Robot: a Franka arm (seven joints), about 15 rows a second.
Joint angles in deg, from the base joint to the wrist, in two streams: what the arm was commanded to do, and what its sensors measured. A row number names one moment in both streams.
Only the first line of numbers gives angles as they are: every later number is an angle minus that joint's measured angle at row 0.
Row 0, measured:
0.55, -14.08, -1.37, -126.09, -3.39, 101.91, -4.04
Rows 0 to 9, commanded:
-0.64, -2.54, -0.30, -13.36, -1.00, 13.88, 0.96
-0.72, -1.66, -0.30, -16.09, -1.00, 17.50, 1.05
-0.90, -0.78, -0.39, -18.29, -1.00, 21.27, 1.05
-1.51, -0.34, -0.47, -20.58, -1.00, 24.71, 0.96
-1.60, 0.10, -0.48, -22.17, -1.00, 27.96, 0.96
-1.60, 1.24, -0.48, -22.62, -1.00, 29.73, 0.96
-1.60, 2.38, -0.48, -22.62, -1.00, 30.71, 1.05
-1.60, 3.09, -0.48, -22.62, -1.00, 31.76, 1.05
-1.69, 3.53, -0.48, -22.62, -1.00, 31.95, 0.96
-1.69, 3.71, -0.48, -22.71, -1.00, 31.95, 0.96
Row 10, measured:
-1.47, 3.08, -0.44, -22.72, -0.06, 30.89, 0.00
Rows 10 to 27, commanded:
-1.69, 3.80, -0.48, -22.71, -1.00, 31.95, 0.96
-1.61, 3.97, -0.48, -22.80, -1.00, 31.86, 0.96
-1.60, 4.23, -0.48, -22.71, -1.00, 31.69, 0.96
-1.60, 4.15, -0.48, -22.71, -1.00, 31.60, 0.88
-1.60, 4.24, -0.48, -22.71, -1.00, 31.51, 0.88
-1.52, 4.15, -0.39, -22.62, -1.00, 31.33, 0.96
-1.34, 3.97, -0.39, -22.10, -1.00, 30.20, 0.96
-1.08, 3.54, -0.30, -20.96, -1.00, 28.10, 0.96
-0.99, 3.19, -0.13, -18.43, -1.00, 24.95, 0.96
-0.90, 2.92, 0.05, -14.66, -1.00, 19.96, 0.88
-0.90, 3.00, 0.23, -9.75, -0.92, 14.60, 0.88
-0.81, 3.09, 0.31, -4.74, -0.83, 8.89, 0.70
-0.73, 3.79, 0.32, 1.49, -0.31, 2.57, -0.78
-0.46, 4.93, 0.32, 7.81, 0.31, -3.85, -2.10
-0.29, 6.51, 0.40, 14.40, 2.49, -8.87, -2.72
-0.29, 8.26, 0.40, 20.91, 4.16, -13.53, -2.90
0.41, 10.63, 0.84, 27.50, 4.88, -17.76, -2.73
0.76, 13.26, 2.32, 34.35, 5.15, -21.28, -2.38
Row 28, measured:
-0.25, 5.14, 0.81, 18.40, 3.18, -12.94, -1.49
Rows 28 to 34, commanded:
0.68, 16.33, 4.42, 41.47, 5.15, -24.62, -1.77
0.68, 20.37, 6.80, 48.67, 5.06, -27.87, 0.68
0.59, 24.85, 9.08, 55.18, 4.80, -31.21, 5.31
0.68, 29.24, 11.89, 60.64, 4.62, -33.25, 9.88
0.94, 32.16, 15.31, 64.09, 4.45, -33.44, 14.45
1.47, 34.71, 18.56, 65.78, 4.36, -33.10, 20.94
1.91, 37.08, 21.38, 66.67, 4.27, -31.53, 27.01
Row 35, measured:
0.81, 27.97, 16.49, 56.74, 4.13, -29.44, 16.36
